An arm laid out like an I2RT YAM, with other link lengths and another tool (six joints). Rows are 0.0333 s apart.
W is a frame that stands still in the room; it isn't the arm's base.
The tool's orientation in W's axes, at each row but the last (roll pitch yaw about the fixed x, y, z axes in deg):
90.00, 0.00, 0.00
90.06, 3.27, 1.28
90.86, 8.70, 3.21
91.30, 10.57, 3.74
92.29, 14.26, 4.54
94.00, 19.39, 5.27
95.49, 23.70, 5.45
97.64, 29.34, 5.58
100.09, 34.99, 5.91
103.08, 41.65, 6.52
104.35, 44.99, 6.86
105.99, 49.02, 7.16
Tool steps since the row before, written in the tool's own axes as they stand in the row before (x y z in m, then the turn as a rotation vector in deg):
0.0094, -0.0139, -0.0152, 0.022, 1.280, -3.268
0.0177, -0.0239, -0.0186, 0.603, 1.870, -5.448
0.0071, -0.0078, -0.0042, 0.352, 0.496, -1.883
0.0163, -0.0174, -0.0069, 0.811, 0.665, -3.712
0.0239, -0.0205, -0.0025, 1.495, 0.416, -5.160
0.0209, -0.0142, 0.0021, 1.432, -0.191, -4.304
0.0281, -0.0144, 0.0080, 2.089, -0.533, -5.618
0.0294, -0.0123, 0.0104, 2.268, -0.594, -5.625
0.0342, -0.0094, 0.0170, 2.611, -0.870, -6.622
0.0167, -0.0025, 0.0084, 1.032, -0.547, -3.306
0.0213, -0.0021, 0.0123, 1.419, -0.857, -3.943
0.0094, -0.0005, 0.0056, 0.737, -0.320, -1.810
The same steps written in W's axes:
0.0094, 0.0152, -0.0139, 0.022, 3.268, 1.280
0.0159, 0.0190, -0.0249, 0.587, 5.461, 1.838
0.0056, 0.0046, -0.0087, 0.322, 1.896, 0.465
0.0124, 0.0081, -0.0199, 0.692, 3.749, 0.588
0.0178, 0.0047, -0.0256, 1.190, 5.250, 0.234
0.0150, 0.0003, -0.0204, 0.986, 4.416, -0.372
0.0202, -0.0047, -0.0251, 1.371, 5.800, -0.833
0.0197, -0.0068, -0.0262, 1.496, 5.827, -0.973
0.0224, -0.0128, -0.0296, 1.614, 6.875, -1.249
0.0104, -0.0065, -0.0143, 0.529, 3.426, -0.525
0.0127, -0.0099, -0.0187, 0.618, 4.136, -0.899
0.0053, -0.0046, -0.0084, 0.395, 1.892, -0.431

